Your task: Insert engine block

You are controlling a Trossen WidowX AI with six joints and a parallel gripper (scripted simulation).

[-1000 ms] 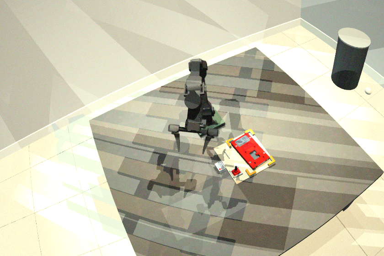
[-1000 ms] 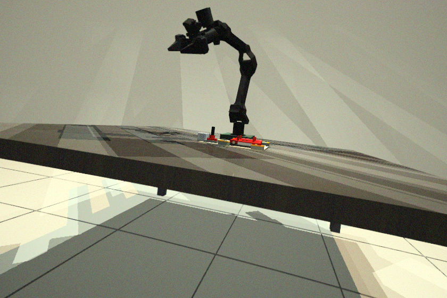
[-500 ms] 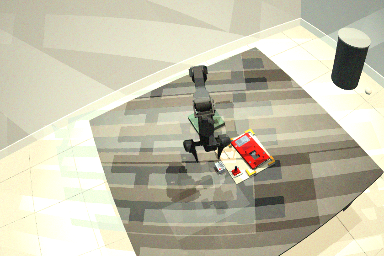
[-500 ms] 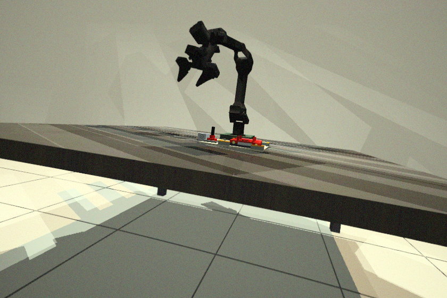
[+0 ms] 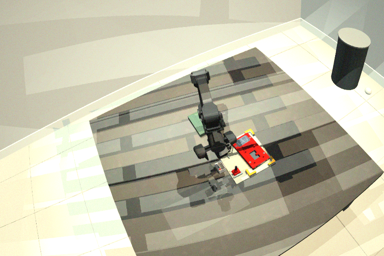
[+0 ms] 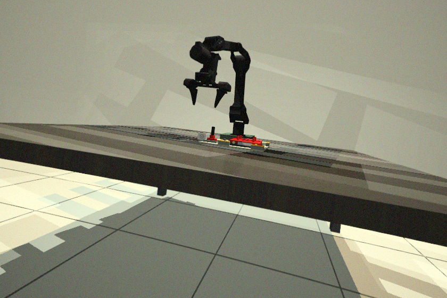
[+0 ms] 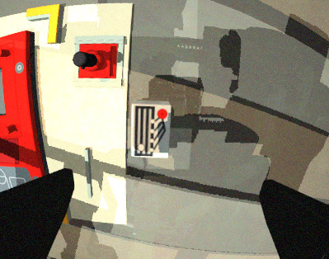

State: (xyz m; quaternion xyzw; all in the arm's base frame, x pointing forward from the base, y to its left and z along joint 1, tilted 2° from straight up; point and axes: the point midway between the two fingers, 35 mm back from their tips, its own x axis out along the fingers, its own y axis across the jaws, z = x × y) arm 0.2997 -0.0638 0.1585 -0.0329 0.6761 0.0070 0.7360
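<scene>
Right now my gripper tip is 10 mm past the grey engine block, 20 mm to the right of it and 120 mm above it. From my gripper tip the other things lie so: black upright peg: 50 mm ahead, 70 mm to the left, 100 mm below.
</scene>
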